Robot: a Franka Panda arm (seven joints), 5 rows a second.
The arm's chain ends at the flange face. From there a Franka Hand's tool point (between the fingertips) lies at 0.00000 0.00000 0.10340 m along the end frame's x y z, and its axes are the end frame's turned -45 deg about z.
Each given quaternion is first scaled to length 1.
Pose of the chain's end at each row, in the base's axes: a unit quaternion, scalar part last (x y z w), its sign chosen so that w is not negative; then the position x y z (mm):
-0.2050, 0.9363, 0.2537, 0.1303, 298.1, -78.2, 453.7
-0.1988, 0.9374, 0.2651, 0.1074, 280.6, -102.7, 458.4
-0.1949, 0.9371, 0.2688, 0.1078, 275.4, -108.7, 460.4
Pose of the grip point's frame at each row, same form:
-0.5477, 0.7866, 0.1845, 0.2175, 312.6, -23.6, 367.1
-0.5424, 0.7899, 0.2038, 0.2007, 290.5, -46.9, 371.9
-0.5387, 0.7912, 0.2071, 0.2025, 285.5, -52.3, 374.3

